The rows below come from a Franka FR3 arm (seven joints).
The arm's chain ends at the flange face. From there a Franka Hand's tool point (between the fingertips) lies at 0.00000 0.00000 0.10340 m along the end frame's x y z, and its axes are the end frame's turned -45 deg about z.
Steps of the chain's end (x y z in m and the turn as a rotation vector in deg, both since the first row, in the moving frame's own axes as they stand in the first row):
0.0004, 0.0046, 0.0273, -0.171, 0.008, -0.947
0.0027, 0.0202, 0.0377, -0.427, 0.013, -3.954
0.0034, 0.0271, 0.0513, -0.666, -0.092, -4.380
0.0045, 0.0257, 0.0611, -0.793, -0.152, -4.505
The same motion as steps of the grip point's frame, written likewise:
-0.0032, 0.0038, 0.0273, -0.127, -0.115, -0.947
-0.0129, 0.0168, 0.0377, -0.311, -0.293, -3.954
-0.0177, 0.0223, 0.0513, -0.406, -0.536, -4.380
-0.0162, 0.0222, 0.0611, -0.453, -0.668, -4.505

